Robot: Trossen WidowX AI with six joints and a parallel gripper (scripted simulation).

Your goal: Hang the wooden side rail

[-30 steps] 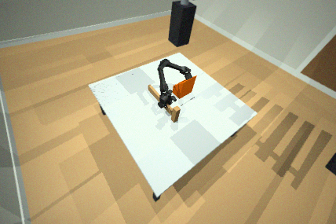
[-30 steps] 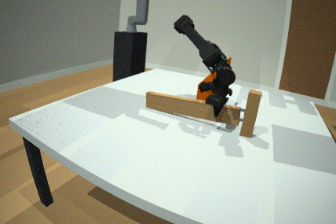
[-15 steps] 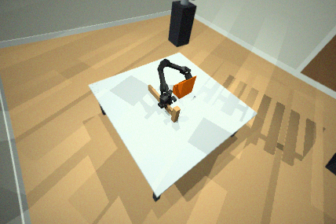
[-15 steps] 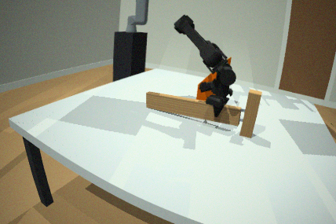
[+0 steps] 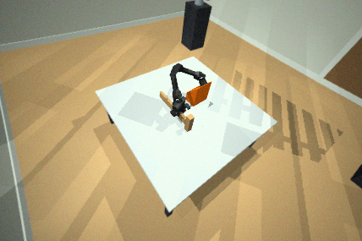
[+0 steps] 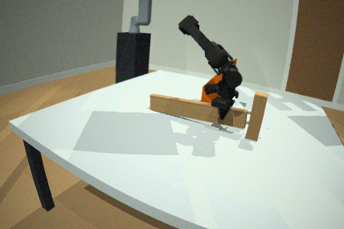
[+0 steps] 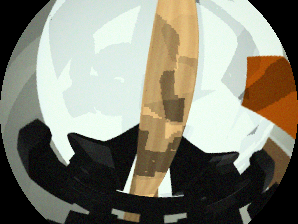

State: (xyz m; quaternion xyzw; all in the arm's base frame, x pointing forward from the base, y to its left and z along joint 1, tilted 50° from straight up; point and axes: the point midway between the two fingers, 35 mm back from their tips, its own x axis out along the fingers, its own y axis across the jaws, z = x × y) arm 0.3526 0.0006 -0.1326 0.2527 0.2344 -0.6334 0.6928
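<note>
Now: the headboard post 13 cm to the left of my gripper tip and 4 cm above it.
</note>
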